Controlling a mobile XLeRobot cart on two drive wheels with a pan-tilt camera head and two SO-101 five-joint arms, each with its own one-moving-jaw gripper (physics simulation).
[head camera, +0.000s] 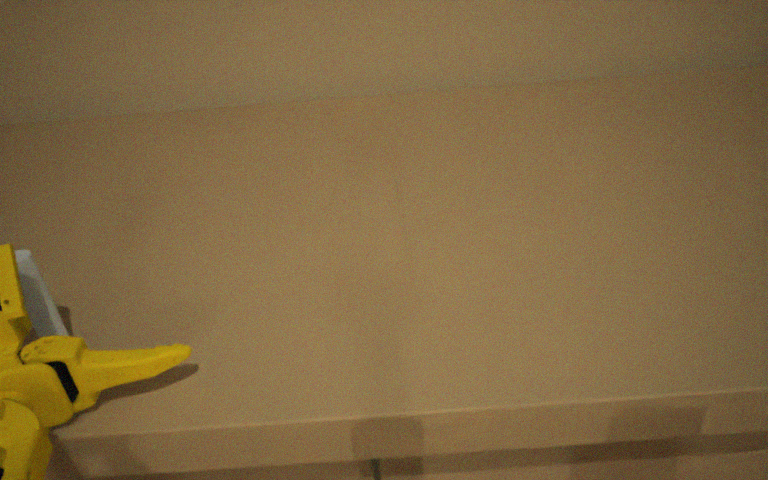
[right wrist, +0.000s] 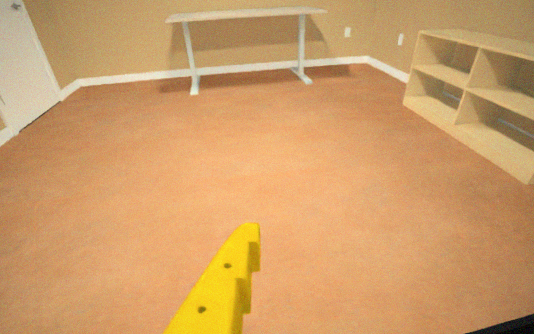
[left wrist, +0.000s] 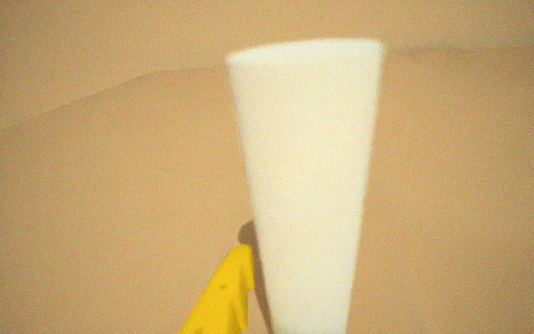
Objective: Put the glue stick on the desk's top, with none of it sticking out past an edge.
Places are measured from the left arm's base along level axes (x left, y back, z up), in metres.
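Pixels of known places: left hand, tool point: (head camera: 33, 313) (left wrist: 252, 259); right hand, tool point: (right wrist: 259, 240).
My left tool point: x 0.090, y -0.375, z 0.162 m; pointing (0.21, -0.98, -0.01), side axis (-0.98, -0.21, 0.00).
Behind a point stands the place of what it marks.
The glue stick (head camera: 40, 297) @[x 0.068, y -0.358, z 0.187 m] (left wrist: 307, 185), a plain white cylinder, stands upright on a tan wooden top (head camera: 396, 254) @[x -0.170, y -0.453, z 0.135 m] (left wrist: 440, 200) @[x 0.012, y -0.437, z 0.135 m]. It fills the middle of the left wrist view, its lower end cut off by the picture's bottom edge. My left gripper (head camera: 96, 300) is fully open; the stick is between its spread jaws, close beside the fixed jaw (left wrist: 225, 295) @[x 0.092, y -0.360, z 0.169 m], and not pressed on both sides. My right gripper shows one notched jaw (right wrist: 230, 280) @[x -0.281, y 0.232, z 0.103 m], so it is fully open, over the floor. The desk (right wrist: 245, 15) @[x 0.025, y 3.036, z -0.064 m], pale-topped with white legs, stands far off against the wall.
The wooden top's front edge (head camera: 396, 413) @[x -0.160, y -0.282, z 0.135 m] runs across the lower head camera view, with a wall (head camera: 368, 45) @[x -0.163, y -0.927, z 0.195 m] behind. In the right wrist view, a wooden shelf unit (right wrist: 469, 90) @[x 1.285, y 1.634, z -0.439 m] stands at the right, a white door (right wrist: 25, 65) @[x -2.032, y 3.065, z -0.325 m] at the left, with reddish floor (right wrist: 300, 175) @[x 0.106, y 1.432, z -0.775 m] between.
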